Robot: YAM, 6 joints.
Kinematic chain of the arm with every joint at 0, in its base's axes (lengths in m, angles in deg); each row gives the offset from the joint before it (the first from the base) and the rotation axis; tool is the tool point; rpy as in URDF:
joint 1: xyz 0 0 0.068 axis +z
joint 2: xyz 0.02 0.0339 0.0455 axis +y
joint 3: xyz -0.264 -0.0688 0 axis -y
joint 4: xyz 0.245 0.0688 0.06 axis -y
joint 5: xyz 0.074 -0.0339 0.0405 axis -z
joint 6: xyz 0.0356 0 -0.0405 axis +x
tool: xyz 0 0 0 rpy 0 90 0
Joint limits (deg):
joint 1: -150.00..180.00
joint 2: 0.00..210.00
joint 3: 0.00..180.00
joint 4: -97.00..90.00
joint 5: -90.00..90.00
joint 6: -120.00..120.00
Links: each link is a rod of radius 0.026 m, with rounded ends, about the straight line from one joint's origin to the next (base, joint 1, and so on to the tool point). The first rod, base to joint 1, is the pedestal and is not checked.
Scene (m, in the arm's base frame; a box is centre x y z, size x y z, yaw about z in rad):
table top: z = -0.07
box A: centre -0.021 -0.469 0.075 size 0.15 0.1 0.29 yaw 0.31
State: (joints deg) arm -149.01 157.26 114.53 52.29 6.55 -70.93
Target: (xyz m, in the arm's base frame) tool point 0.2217 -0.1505 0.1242
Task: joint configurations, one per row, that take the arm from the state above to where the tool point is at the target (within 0.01 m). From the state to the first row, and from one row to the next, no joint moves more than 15 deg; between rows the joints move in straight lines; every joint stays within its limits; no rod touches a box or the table.
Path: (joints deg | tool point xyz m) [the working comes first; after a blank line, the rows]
Joints at the target: -35.79 94.52 19.99 57.23 -12.29 -70.93
Straight joint move there: touches box A.

1: -143.62 151.48 102.11 51.69 5.80 -58.39 | -0.4581 -0.3330 0.0971
2: -138.23 145.71 89.69 51.08 5.05 -45.85 | -0.4003 -0.3533 0.0832
3: -132.84 139.93 77.27 50.48 4.30 -33.31 | -0.3385 -0.3611 0.0703
4: -127.46 134.15 64.86 49.87 3.55 -20.78 | -0.2754 -0.3558 0.0586
5: -122.07 128.38 52.44 49.27 2.79 -8.24 | -0.2136 -0.3376 0.0482
6: -116.68 122.60 40.02 48.67 2.04 4.30 | -0.1557 -0.3071 0.0396
7: -103.20 117.92 36.68 50.09 -0.35 -8.24 | -0.0761 -0.3252 0.0571
8: -89.72 113.24 33.34 51.52 -2.73 -20.78 | 0.0033 -0.3226 0.0733
9: -76.24 108.56 30.01 52.95 -5.12 -33.31 | 0.0769 -0.3005 0.0883
10: -62.75 103.88 26.67 54.38 -7.51 -45.85 | 0.1400 -0.2617 0.1017
11: -49.27 99.20 23.33 55.80 -9.90 -58.39 | 0.1891 -0.2102 0.1137
12: -35.79 94.52 19.99 57.23 -12.29 -70.93 | 0.2217 -0.1505 0.1242

